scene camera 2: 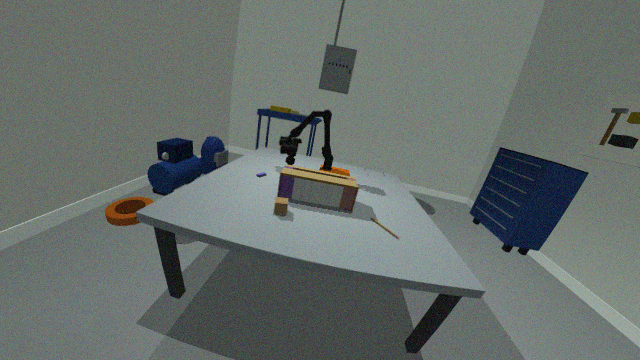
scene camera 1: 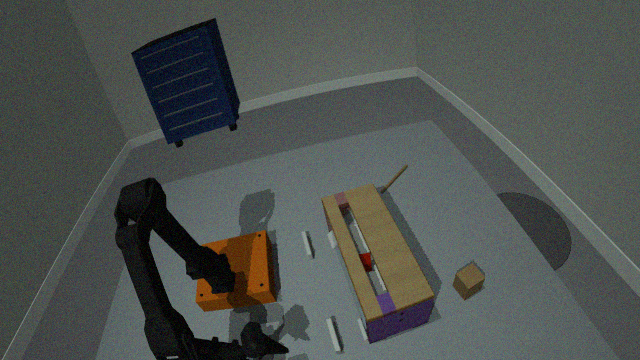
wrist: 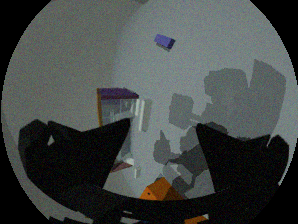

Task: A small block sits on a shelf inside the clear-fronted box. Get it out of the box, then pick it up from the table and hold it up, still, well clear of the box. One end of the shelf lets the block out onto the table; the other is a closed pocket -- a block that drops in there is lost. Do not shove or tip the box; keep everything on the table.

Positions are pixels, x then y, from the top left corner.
Labels:
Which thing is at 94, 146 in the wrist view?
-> My gripper.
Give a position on a box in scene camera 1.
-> At 395, 296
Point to a tan cube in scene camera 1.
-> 468, 281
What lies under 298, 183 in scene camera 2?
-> A box.

